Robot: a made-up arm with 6 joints.
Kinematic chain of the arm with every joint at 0, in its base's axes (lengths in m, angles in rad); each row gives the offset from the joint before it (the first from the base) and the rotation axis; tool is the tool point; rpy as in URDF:
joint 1: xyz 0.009 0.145 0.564 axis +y
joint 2: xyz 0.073 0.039 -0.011 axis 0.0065 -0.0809 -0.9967
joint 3: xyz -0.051 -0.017 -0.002 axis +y
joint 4: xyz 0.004 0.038 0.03 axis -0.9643 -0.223 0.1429
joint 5: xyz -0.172 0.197 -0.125 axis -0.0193 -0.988 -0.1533
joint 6: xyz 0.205 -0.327 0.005 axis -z
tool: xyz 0.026 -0.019 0.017 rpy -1.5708 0 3.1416
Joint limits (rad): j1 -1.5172..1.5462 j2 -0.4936..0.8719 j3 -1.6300..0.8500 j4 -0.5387..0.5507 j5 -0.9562..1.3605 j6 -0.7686..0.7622
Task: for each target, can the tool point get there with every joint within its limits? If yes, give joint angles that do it. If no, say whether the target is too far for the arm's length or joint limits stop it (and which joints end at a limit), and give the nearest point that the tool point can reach.
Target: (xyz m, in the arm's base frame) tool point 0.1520 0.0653 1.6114
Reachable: no: too far | nearest point 0.0649 0.1508 0.9052 | short by 0.717 m
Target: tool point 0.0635 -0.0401 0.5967
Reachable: yes | joints -0.8558 0.6929 -1.0413 0.3486 -0.6345 0.1582
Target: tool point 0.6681 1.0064 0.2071
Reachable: no: too far | nearest point 0.2249 0.4429 0.4471 | short by 0.756 m
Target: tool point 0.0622 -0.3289 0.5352
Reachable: no: joint limits stop it (at a limit: joint 4, joint 5) | nearest point 0.0676 -0.0977 0.5323 | short by 0.231 m
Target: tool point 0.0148 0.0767 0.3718
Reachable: yes | joints -0.0368 0.3420 0.2781 0.0135 -0.4209 0.6066
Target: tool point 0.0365 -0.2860 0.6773
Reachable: no: joint limits stop it (at a limit: joint 1, joint 4, joint 5) | nearest point 0.0331 -0.0967 0.6607 | short by 0.190 m
